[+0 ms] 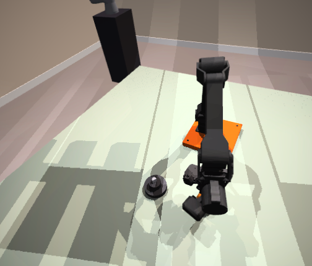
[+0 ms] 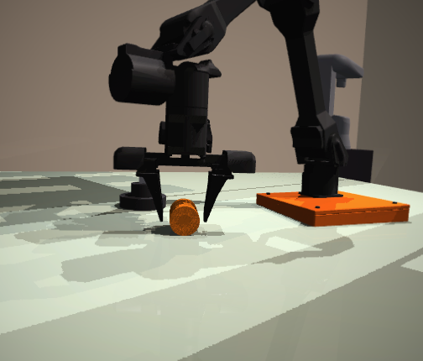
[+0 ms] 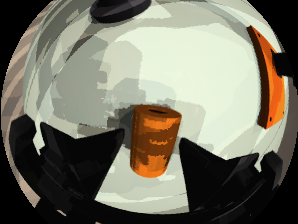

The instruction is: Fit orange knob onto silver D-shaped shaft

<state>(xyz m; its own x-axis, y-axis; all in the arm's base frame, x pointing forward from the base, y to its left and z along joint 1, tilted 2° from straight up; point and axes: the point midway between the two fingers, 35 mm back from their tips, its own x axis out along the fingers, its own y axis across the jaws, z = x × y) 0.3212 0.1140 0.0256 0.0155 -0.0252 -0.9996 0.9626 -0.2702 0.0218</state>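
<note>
Now: gripper tip 10 mm to the right of the orange knob and 10 mm below it. The rest, counted from my gripper tip: round pedestal: 20 mm ahead, 180 mm to the right, 20 mm above.
</note>
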